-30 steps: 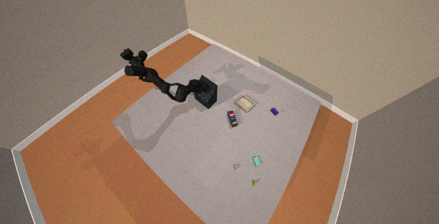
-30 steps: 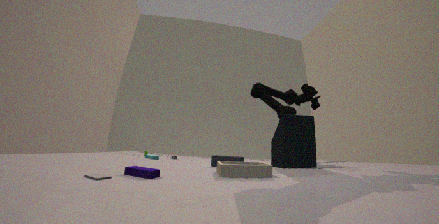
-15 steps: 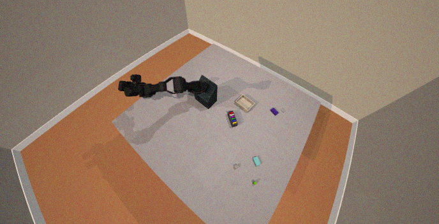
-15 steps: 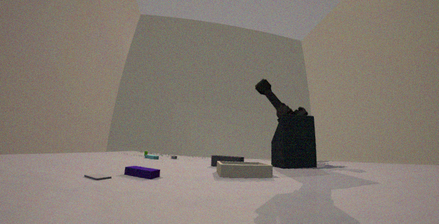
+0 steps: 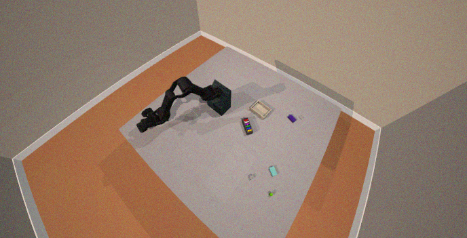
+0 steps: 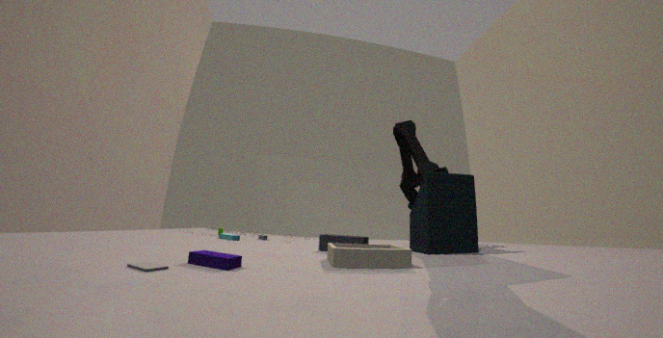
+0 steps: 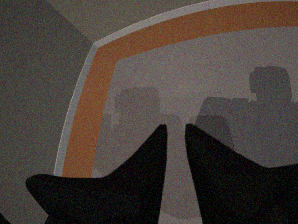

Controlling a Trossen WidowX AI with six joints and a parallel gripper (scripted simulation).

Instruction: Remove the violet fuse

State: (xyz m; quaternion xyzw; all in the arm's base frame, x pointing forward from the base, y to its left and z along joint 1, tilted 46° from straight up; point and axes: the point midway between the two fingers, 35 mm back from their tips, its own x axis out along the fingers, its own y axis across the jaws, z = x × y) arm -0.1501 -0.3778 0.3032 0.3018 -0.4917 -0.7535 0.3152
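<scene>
The violet fuse lies 46 cm ahead of my gripper tip, 52 cm to the left of it and 8 cm below it. Also, from my gripper tip: tray (44 cm ahead, 70 cm to the left, 10 cm below); violet box (66 cm ahead, 83 cm to the left, 10 cm below); teal block (80 cm ahead, 41 cm to the left, 10 cm below).
</scene>
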